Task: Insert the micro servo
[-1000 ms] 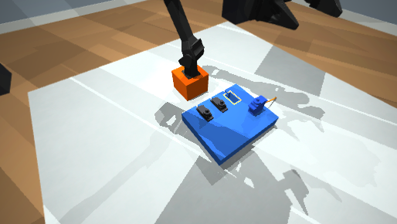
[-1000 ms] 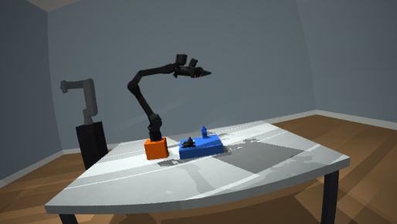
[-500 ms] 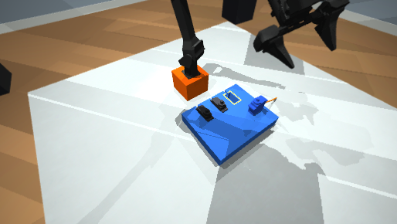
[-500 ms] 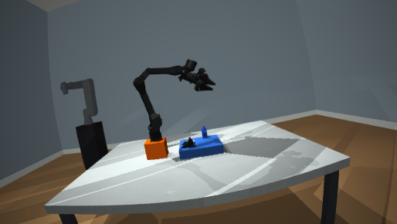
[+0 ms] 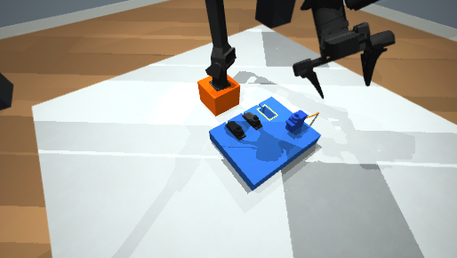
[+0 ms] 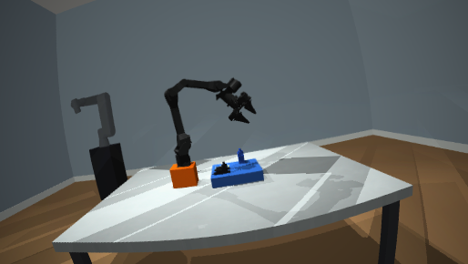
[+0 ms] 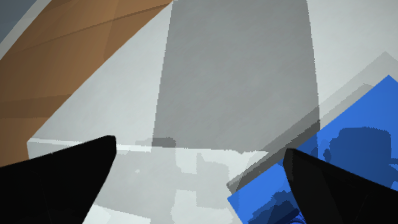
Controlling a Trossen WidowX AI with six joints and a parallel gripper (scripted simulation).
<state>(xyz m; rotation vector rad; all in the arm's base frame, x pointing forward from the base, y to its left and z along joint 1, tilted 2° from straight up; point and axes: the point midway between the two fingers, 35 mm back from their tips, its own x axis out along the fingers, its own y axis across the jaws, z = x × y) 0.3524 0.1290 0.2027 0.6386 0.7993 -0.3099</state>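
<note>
Now: gripper tip 8 cm past the deck, 9 cm to the left of it and 25 cm above it.
</note>
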